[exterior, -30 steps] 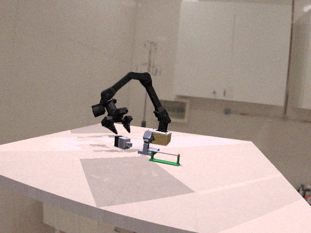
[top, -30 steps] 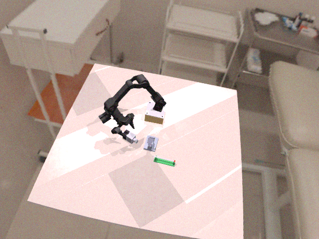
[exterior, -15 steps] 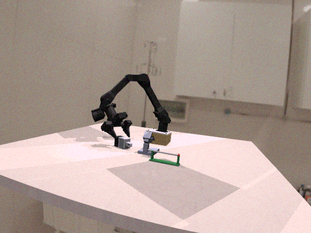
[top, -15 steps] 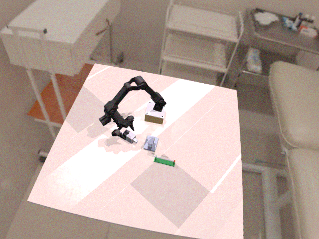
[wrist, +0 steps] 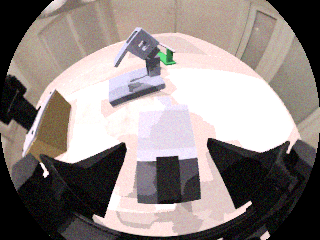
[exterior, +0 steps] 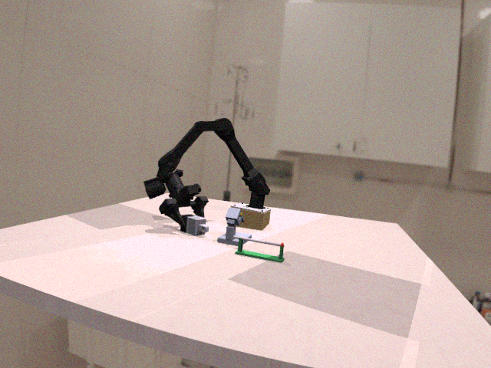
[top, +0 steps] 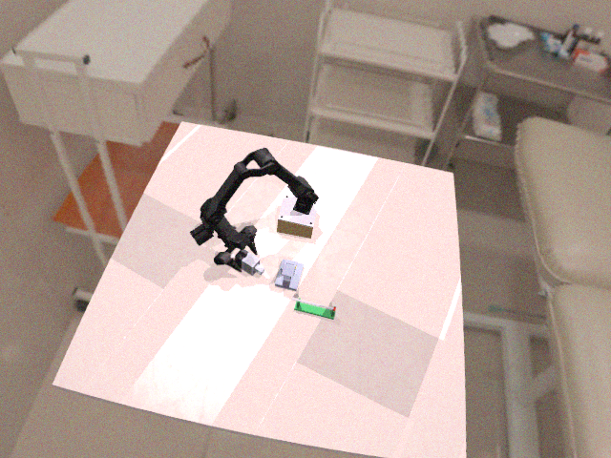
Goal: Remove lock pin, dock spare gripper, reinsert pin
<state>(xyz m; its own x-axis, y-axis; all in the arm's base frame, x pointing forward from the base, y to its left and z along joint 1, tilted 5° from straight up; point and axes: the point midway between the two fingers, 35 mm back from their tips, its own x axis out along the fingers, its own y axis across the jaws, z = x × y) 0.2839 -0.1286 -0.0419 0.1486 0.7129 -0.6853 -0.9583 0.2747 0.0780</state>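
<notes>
The spare gripper lies 1 cm to the left of my gripper tip. From my gripper tip the other things lie so: grey mount 15 cm to the left, 2 cm above; then green rack 8 cm ahead, 27 cm to the left, 1 cm below.
</notes>
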